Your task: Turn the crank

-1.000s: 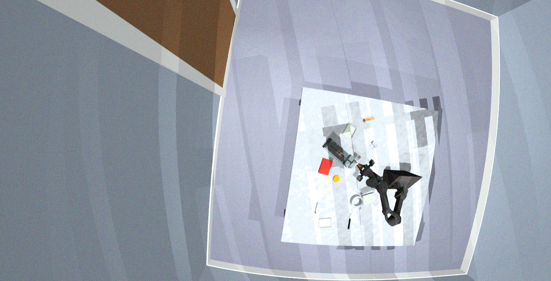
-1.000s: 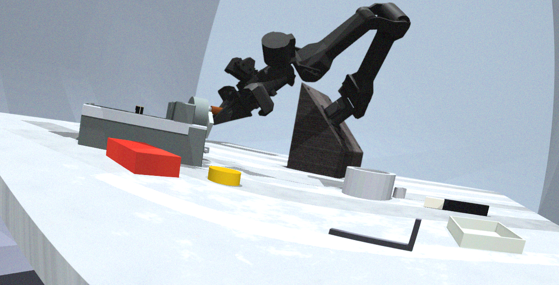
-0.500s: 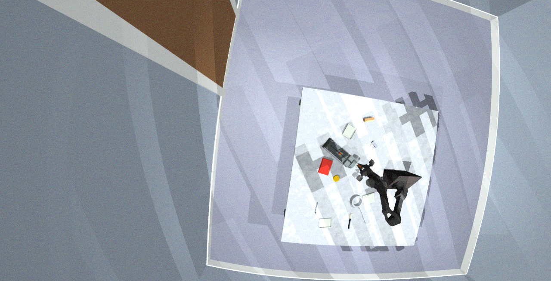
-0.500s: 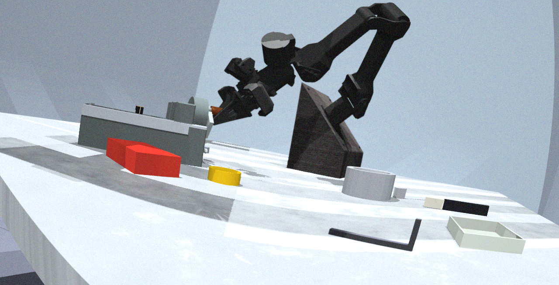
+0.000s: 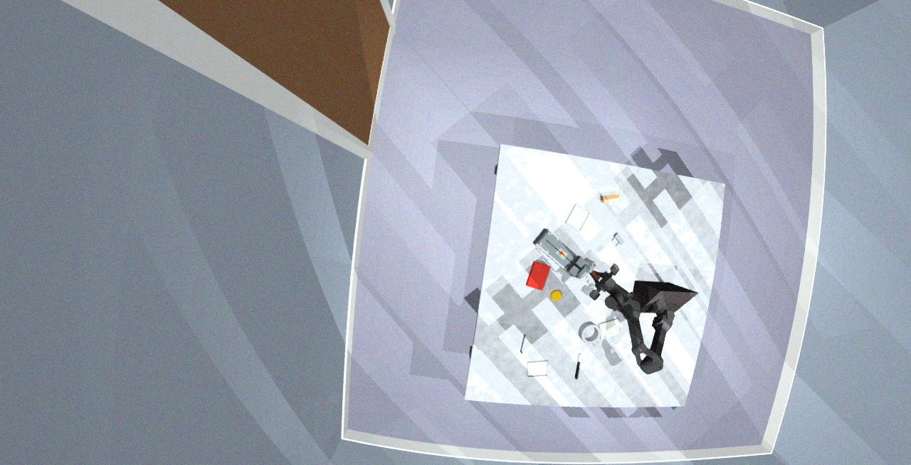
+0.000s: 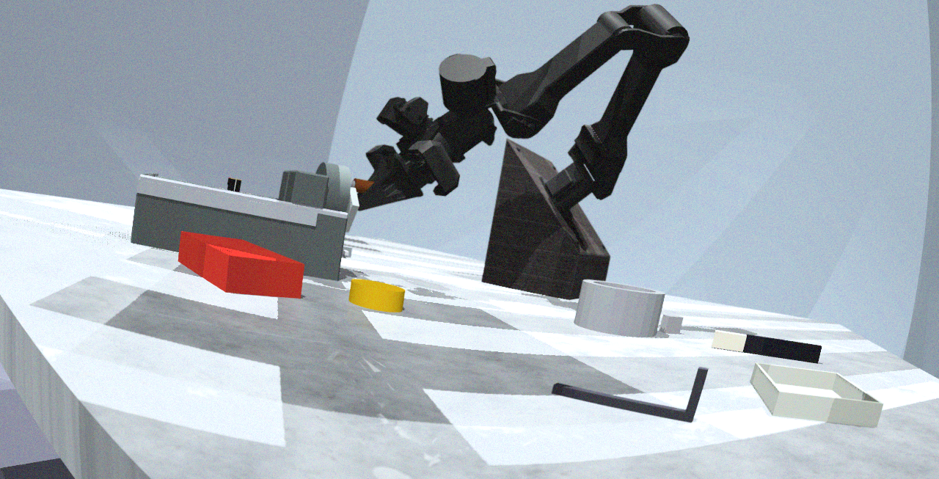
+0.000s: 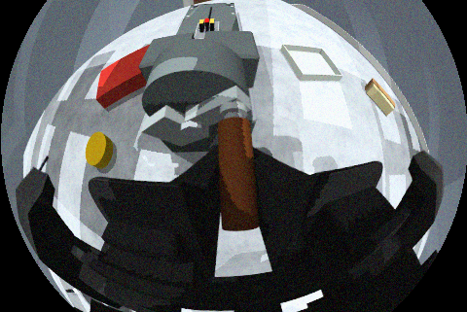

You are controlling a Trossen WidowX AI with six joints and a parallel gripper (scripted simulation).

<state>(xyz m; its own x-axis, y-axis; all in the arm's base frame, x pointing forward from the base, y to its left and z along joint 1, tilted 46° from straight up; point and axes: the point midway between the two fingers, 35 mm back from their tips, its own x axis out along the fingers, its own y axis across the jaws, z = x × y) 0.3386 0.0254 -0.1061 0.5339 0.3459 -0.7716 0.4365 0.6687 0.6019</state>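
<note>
Now: gripper tip 3 cm below the brown handle, 2 cm past it and 1 cm to the right of it. Round my gripper tip: yellow disc 16 cm to the left, 11 cm ahead, 7 cm below; then red pointer 16 cm ahead, 5 cm to the right; then black L-shaped bar 45 cm to the left, 20 cm ahead, 7 cm below.
</note>
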